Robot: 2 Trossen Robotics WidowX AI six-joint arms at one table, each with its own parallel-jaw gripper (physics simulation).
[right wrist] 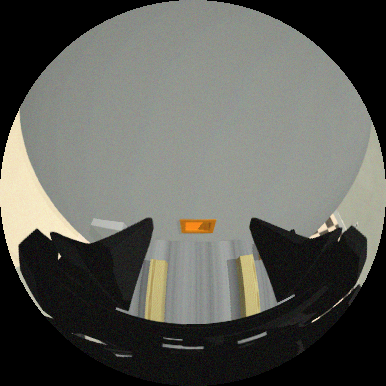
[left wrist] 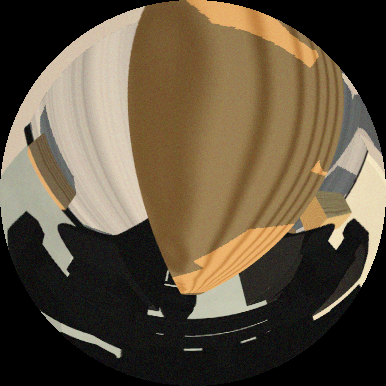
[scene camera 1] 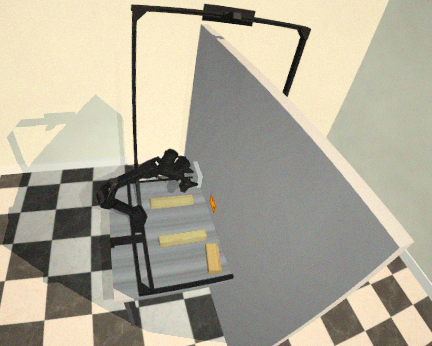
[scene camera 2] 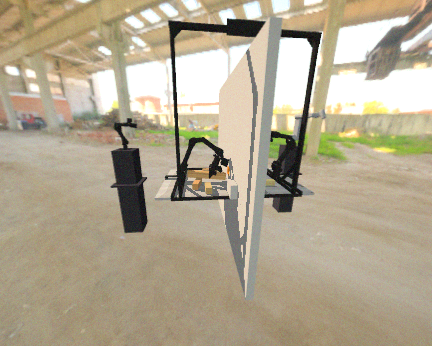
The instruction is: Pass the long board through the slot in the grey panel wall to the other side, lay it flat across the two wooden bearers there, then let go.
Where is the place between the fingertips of my right gripper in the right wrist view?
At 202,223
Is my right gripper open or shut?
Open.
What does my right gripper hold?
Nothing.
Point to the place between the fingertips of my left gripper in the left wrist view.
At 200,207
